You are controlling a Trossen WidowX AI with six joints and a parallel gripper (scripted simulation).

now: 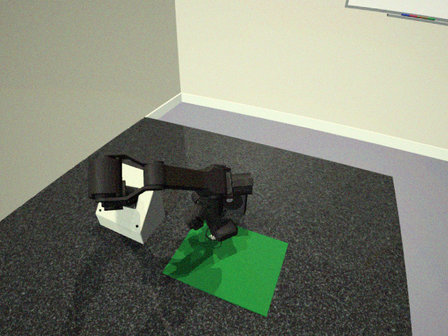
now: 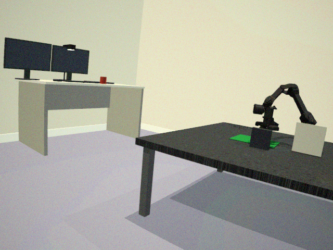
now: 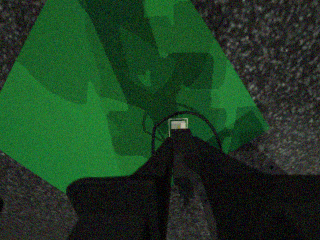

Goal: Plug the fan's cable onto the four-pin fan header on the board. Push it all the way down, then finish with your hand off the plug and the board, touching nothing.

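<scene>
The green board is 70 mm ahead of my gripper tip, 50 mm to the right of it and 50 mm below it. From my gripper tip the other things lie so: black fan 130 mm to the left, 20 mm above, 10 mm ahead; dark plug 10 mm to the left, 10 mm ahead, 10 mm above.
</scene>
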